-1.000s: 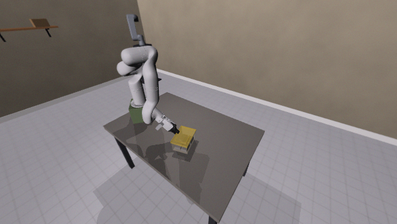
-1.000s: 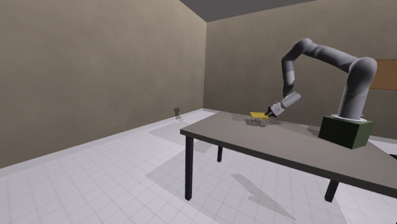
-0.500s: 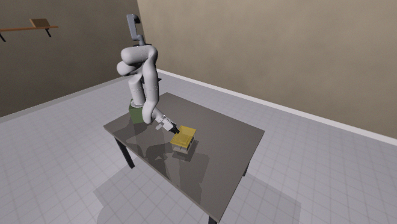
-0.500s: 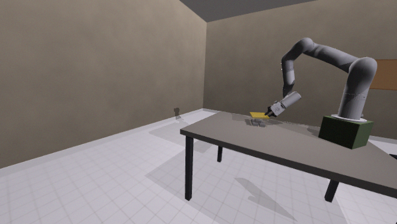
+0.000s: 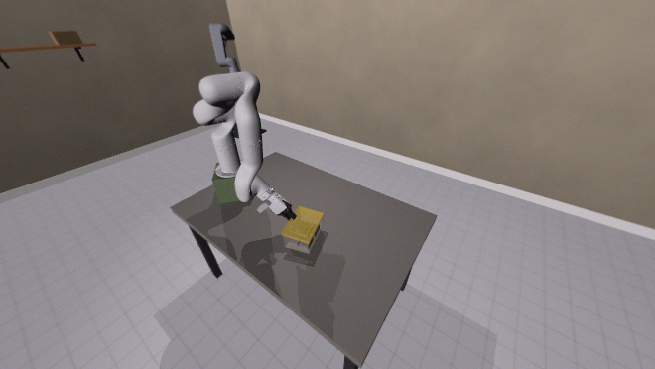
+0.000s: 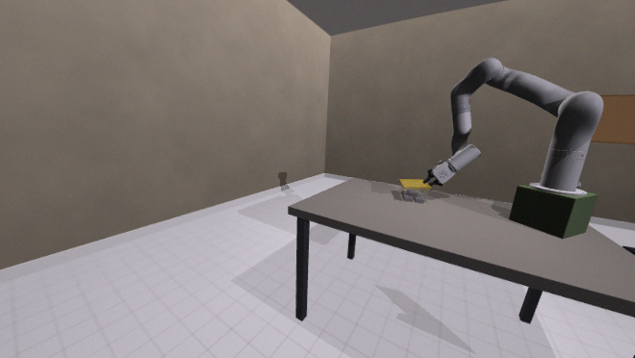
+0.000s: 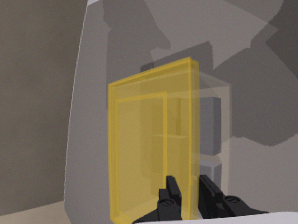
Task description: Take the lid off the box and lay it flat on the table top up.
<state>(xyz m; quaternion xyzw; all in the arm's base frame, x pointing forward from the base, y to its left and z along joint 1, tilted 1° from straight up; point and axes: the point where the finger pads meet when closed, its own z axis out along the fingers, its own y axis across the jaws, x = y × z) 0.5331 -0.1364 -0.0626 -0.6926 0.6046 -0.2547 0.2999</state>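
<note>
Right now my hand is 8 cm short of the yellow lid and 1 cm above it. Also, from my hand: grey box 8 cm ahead, 7 cm below.
</note>
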